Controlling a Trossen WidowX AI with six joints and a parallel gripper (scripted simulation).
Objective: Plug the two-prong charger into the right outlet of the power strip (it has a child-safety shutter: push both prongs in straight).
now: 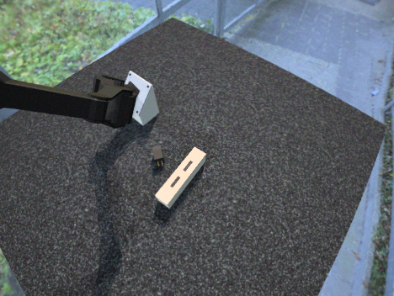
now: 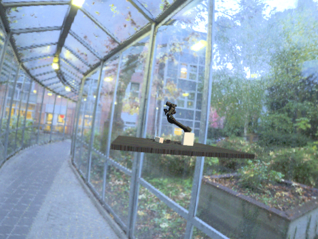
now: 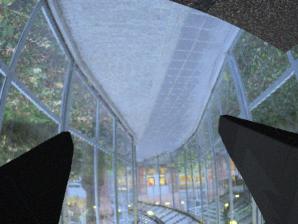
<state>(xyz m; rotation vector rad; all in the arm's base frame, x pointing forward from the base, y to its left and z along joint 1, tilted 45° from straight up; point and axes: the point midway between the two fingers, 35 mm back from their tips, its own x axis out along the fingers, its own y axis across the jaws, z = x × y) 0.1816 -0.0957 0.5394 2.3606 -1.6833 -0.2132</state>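
My gripper tip is now 40 cm to the right of the two-prong charger, 36 cm above it and 2 cm short of it.
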